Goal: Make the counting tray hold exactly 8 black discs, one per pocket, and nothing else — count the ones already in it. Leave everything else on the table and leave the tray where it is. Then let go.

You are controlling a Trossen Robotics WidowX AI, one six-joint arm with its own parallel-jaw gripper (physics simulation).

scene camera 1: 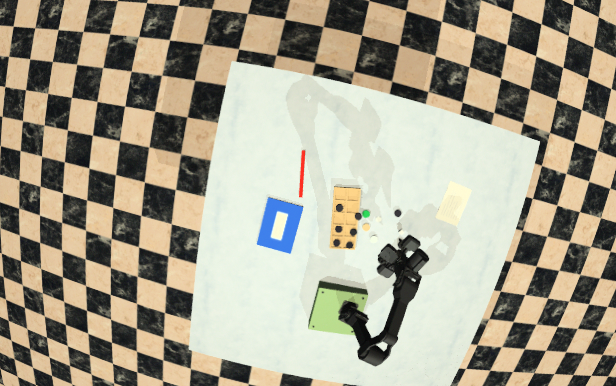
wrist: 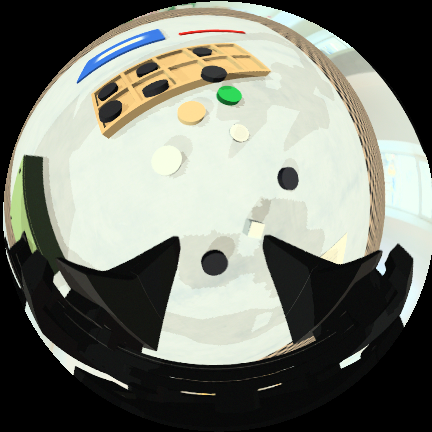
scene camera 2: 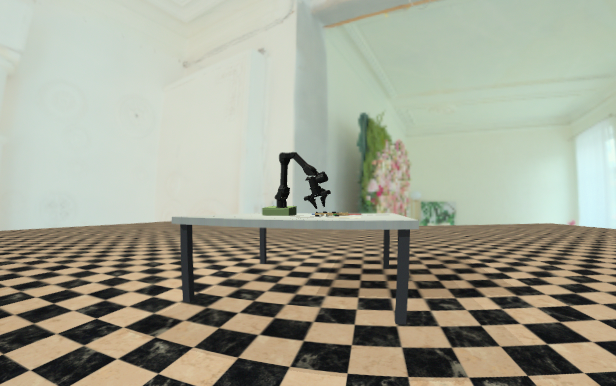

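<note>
The tan counting tray (scene camera 1: pixel 346 218) (wrist: pixel 106 131) has two rows of pockets. Five black discs lie in pockets: three along its far row and two in the near row, toward the green base's end. A sixth black disc (scene camera 1: pixel 358 216) (wrist: pixel 213 74) overlaps the tray's near long rim. A loose black disc (scene camera 1: pixel 397 213) (wrist: pixel 288 178) lies on the table. Another loose black disc (wrist: pixel 214 262) lies below the gap between the fingers in the wrist view; the arm hides it in scene camera 1. My gripper (scene camera 2: pixel 320 207) (wrist: pixel 221 241) is open and empty, above the table.
Beside the tray are a green disc (scene camera 1: pixel 366 213) (wrist: pixel 229 95), a tan disc (wrist: pixel 191 113), a white disc (wrist: pixel 166 160) and a small cream disc (wrist: pixel 239 132). A white cube (wrist: pixel 256 229) lies near the right fingertip. A blue frame (scene camera 1: pixel 265 227), red stick (scene camera 1: pixel 302 173) and paper (scene camera 1: pixel 454 203) lie farther off.
</note>
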